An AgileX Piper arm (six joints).
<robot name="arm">
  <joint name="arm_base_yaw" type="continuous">
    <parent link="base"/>
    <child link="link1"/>
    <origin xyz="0 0 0.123" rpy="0 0 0"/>
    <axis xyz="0 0 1"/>
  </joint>
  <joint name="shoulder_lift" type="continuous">
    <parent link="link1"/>
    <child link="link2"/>
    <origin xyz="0 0 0" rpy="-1.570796 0 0"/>
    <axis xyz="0 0 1"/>
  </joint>
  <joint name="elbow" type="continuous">
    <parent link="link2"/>
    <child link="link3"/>
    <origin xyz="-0.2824 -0.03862 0" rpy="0 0 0"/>
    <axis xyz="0 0 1"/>
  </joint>
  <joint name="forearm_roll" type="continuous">
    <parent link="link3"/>
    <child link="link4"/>
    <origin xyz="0.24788 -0.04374 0" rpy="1.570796 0 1.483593"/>
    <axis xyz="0 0 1"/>
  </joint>
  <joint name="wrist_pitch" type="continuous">
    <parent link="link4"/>
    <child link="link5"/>
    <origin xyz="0 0 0" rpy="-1.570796 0 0"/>
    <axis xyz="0 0 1"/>
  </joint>
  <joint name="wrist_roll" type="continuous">
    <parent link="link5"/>
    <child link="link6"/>
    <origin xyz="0 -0.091 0" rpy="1.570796 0 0"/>
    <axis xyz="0 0 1"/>
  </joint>
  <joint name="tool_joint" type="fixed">
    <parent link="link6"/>
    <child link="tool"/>
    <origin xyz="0 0 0" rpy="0 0 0"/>
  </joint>
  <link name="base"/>
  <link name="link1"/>
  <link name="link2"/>
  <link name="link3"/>
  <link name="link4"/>
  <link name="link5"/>
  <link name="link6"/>
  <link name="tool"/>
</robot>
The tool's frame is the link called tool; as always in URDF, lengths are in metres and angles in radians. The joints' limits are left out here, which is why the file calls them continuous.
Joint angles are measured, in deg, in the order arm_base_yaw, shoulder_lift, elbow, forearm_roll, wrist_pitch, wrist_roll. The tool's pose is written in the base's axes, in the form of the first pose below.
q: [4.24, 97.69, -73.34, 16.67, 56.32, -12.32]
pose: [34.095 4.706 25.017], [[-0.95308 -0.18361 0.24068], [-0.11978 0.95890 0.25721], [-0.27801 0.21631 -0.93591]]
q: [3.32, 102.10, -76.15, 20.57, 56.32, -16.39]
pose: [35.861 4.745 23.764], [[-0.95304 -0.20608 0.22193], [-0.13267 0.94283 0.30574], [-0.27225 0.26194 -0.92589]]
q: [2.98, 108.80, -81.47, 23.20, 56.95, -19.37]
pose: [38.504 5.013 21.923], [[-0.95417 -0.22764 0.19425], [-0.15197 0.92779 0.34076], [-0.25779 0.29562 -0.91986]]
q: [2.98, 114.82, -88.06, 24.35, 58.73, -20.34]
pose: [40.999 5.346 20.723], [[-0.95452 -0.24154 0.17477], [-0.16584 0.91731 0.36199], [-0.24775 0.31654 -0.91565]]
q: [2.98, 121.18, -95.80, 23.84, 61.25, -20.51]
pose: [43.529 5.495 19.423], [[-0.95408 -0.25757 0.15290], [-0.18825 0.91266 0.36280], [-0.23300 0.31736 -0.91924]]
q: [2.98, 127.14, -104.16, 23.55, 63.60, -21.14]
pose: [45.967 5.654 18.473], [[-0.94662 -0.28504 0.15056], [-0.21441 0.90549 0.36620], [-0.24072 0.31437 -0.91827]]
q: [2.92, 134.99, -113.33, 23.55, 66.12, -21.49]
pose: [48.458 5.801 16.094], [[-0.94540 -0.29943 0.12865], [-0.23379 0.89815 0.37238], [-0.22705 0.32198 -0.91912]]
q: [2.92, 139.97, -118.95, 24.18, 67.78, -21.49]
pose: [49.761 5.993 14.362], [[-0.94702 -0.30144 0.11087], [-0.23862 0.89139 0.38534], [-0.21498 0.33846 -0.91609]]
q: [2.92, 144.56, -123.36, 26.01, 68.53, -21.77]
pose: [50.759 6.308 12.405], [[-0.94991 -0.29706 0.09715], [-0.23295 0.88016 0.41358], [-0.20836 0.37024 -0.90527]]
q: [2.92, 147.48, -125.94, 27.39, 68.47, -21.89]
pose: [51.347 6.518 11.037], [[-0.95223 -0.29035 0.09466], [-0.22317 0.87317 0.43333], [-0.20847 0.39150 -0.89625]]
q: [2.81, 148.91, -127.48, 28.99, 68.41, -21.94]
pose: [51.704 6.644 10.544], [[-0.95388 -0.28282 0.10059], [-0.20841 0.86516 0.45613], [-0.21603 0.41413 -0.88421]]
